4 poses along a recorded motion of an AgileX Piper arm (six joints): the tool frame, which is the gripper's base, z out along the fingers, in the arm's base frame.
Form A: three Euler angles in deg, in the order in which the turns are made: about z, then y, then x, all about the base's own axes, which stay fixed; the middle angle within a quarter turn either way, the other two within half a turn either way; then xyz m.
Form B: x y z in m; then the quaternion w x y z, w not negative. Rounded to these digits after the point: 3 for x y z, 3 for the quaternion.
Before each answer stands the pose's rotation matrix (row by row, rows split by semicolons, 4 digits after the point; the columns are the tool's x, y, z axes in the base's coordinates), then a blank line. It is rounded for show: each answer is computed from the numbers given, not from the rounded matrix.
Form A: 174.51 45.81 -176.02 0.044 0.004 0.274
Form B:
-0.6938 -0.0667 0.7170; -0.0459 0.9978 0.0484; -0.7187 0.0007 -0.6954

0.044 0.004 0.274 0.390 -0.031 0.920 0.013
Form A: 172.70 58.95 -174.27 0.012 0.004 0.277
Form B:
-0.5116 -0.0655 0.8567; -0.0416 0.9978 0.0515; -0.8582 -0.0093 -0.5132

0.012 0.004 0.277 0.493 -0.031 0.869 0.012
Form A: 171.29 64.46 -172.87 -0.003 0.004 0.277
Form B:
-0.4262 -0.0653 0.9023; -0.0396 0.9978 0.0535; -0.9038 -0.0129 -0.4278

-0.003 0.004 0.277 0.535 -0.031 0.844 0.012
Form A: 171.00 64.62 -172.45 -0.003 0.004 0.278
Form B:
-0.4233 -0.0671 0.9035; -0.0378 0.9977 0.0563; -0.9052 -0.0103 -0.4249

-0.003 0.004 0.278 0.536 -0.031 0.843 0.014
